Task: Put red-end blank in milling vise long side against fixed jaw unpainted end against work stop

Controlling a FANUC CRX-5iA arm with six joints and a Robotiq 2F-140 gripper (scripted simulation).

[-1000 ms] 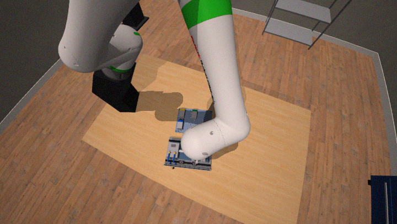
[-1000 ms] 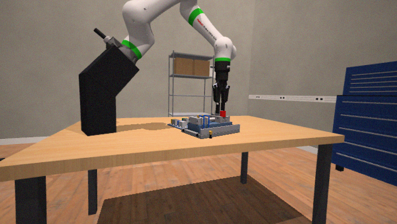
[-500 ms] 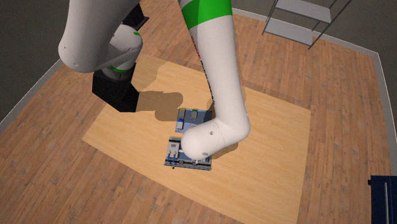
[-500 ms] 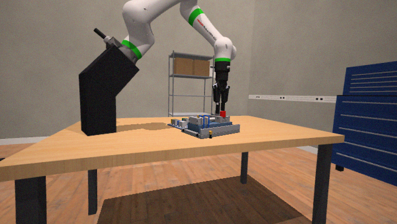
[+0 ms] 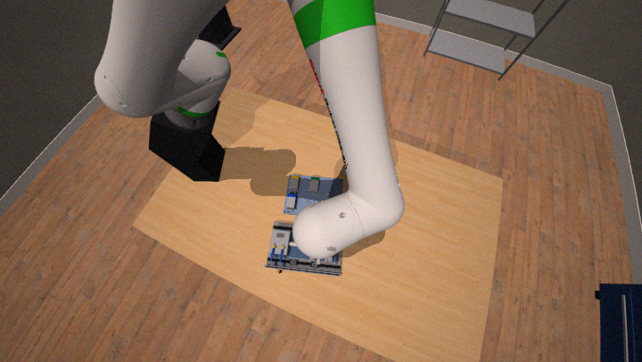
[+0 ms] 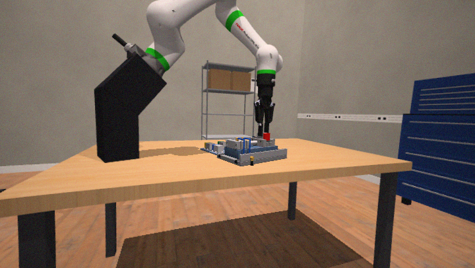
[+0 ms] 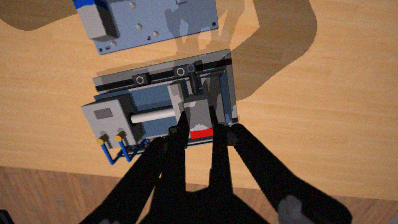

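The red-ended blank is 30 mm below my hand. From my hand the other things lie so: work stop rod (50 mm to the left, 50 mm below, 10 mm behind); then blue-ended blank (200 mm behind, 140 mm to the left, 110 mm below); then fixed jaw (60 mm below, 30 mm ahead, 10 mm to the left).
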